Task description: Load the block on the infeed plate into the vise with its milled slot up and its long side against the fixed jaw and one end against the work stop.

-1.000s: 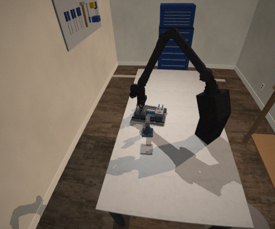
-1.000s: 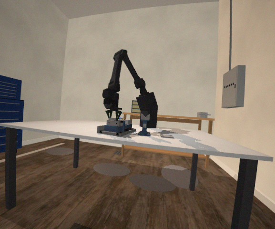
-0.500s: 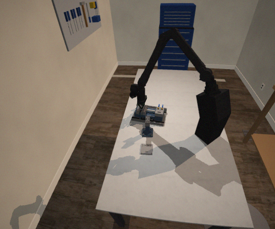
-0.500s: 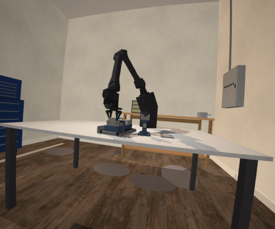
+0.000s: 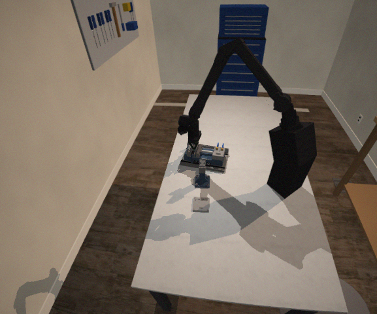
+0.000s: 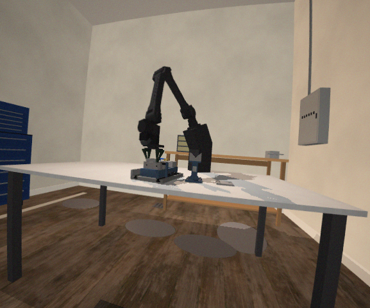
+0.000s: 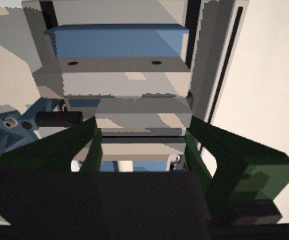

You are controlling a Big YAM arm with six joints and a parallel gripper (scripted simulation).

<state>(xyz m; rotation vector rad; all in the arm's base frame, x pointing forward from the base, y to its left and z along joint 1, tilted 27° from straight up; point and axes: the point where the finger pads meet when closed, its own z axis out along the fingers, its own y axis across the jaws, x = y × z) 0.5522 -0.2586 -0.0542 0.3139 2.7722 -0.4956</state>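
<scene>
Now: hand right at the part. Also, from my hand: moving jaw: 30 mm behind, 30 mm to the left, 20 mm below; fixed jaw: 30 mm ahead, 10 mm to the left, 20 mm below; work stop rod: 20 mm ahead, 60 mm to the left, 10 mm below.
</scene>
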